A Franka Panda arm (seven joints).
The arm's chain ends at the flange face. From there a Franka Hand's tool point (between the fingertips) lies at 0.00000 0.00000 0.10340 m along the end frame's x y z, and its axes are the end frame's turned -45 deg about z.
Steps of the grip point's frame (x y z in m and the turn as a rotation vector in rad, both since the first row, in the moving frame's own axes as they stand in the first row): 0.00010 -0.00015 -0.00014 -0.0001 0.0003 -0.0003; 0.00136 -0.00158 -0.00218 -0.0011 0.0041 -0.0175; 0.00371 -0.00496 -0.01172 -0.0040 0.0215 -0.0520; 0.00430 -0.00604 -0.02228 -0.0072 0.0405 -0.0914; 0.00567 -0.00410 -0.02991 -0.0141 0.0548 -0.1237; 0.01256 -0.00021 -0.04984 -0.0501 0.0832 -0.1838
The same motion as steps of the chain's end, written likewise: -0.00006 -0.00016 -0.00014 0.0001 0.0003 -0.0003; -0.00053 -0.00186 -0.00218 0.0021 0.0037 -0.0175; -0.00271 -0.00480 -0.01170 0.0124 0.0180 -0.0520; -0.00460 -0.00472 -0.02219 0.0235 0.0337 -0.0914; -0.00373 -0.00363 -0.02974 0.0288 0.0487 -0.1237; -0.00072 -0.00573 -0.04935 0.0234 0.0943 -0.1838
